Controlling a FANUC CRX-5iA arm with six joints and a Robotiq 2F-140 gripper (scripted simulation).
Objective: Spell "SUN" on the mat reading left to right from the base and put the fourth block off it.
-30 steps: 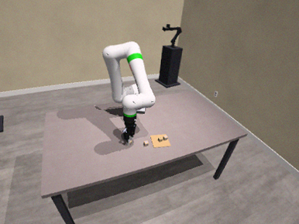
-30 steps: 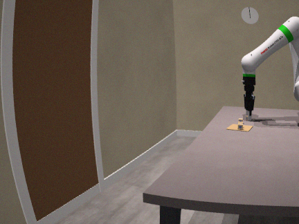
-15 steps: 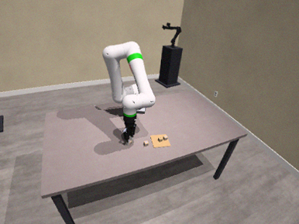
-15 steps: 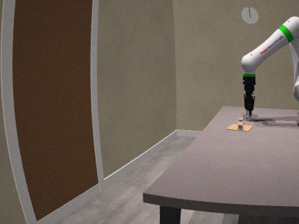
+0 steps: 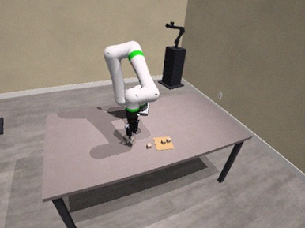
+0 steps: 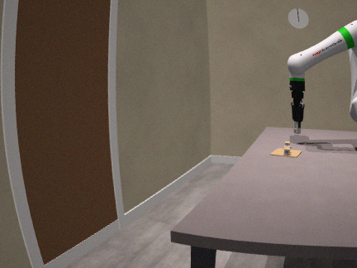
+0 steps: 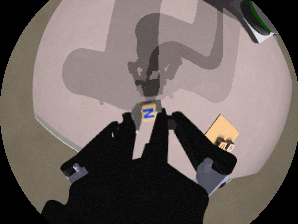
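The tan letter block is 240 mm to the left of my hand, 100 mm ahead of it and 70 mm below it. Also, from my hand: tan mat (240 mm to the left, 100 mm ahead, 90 mm below).
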